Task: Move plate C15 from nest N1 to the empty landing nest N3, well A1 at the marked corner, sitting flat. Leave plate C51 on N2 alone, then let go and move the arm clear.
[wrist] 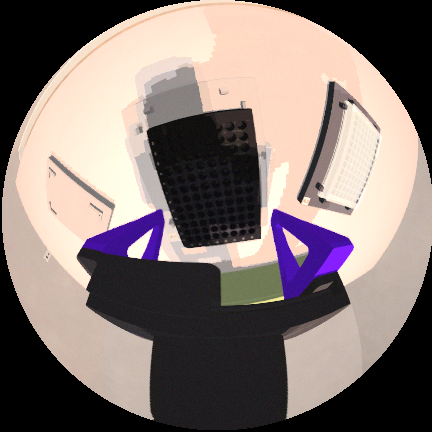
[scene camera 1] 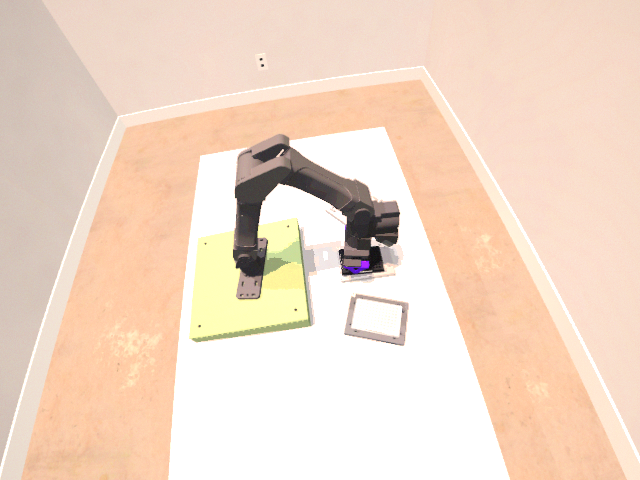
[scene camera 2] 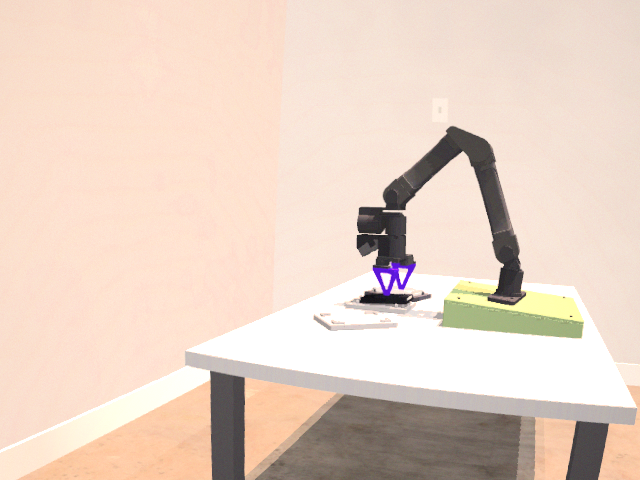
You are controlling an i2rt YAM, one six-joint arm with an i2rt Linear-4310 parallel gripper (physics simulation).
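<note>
A black well plate point(scene camera 1: 377, 257) point(scene camera 2: 379, 298) point(wrist: 215, 185) lies on the middle light nest point(scene camera 2: 393, 308) point(wrist: 235, 97); a strip of nest shows beyond its far edge in the wrist view. A white well plate point(scene camera 1: 378, 318) point(wrist: 354, 155) sits in a dark grey nest point(scene camera 1: 350, 317) point(wrist: 334, 131). An empty light nest point(scene camera 1: 333, 211) point(scene camera 2: 356, 320) point(wrist: 75, 195) lies on the other side. Plate labels and the A1 mark are not readable. My gripper point(scene camera 1: 351, 248) point(scene camera 2: 394, 290) point(wrist: 217, 214) is open, its purple fingers low over the black plate, apart on either side of it. Fingertip contact is unclear.
The arm base stands on a yellow-green block point(scene camera 1: 281, 294) point(scene camera 2: 509, 318) beside the nests. The white table point(scene camera 1: 320, 403) point(scene camera 2: 310, 356) carries everything. The arm and its wrist cover part of the middle nest in scene camera 1.
</note>
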